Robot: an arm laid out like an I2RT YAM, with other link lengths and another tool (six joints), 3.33 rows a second.
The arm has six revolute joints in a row. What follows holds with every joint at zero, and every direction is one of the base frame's.
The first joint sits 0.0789 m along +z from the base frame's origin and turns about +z.
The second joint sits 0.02 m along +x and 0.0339 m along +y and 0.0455 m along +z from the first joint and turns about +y.
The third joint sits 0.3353 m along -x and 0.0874 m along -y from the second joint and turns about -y.
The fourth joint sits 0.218 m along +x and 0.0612 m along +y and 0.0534 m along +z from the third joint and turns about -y.
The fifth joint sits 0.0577 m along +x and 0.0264 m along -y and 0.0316 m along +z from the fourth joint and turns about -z.
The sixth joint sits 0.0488 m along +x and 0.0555 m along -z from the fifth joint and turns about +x.
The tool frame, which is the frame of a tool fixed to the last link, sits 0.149 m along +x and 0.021 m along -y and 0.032 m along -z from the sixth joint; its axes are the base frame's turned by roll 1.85, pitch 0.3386 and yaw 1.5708 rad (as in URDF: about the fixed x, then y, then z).
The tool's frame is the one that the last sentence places.
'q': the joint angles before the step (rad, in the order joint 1, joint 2, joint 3, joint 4, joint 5, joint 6). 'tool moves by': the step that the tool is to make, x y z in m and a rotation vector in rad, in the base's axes. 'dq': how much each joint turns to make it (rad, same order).
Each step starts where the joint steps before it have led.
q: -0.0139 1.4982 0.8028 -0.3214 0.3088 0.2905
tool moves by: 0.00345 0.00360 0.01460 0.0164 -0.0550 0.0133
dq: -0.0016 -0.0488 0.0138 -0.0069 -0.0225 -0.0031
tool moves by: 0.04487 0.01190 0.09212 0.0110 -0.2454 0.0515
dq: 0.0252 -0.0907 0.2251 -0.0671 -0.0263 -0.0122
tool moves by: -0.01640 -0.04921 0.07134 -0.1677 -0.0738 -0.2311
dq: 0.0050 -0.0271 0.1892 -0.1516 0.2895 0.0188
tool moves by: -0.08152 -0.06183 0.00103 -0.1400 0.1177 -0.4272
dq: -0.0675 0.0225 -0.0005 -0.2287 0.3579 0.1999
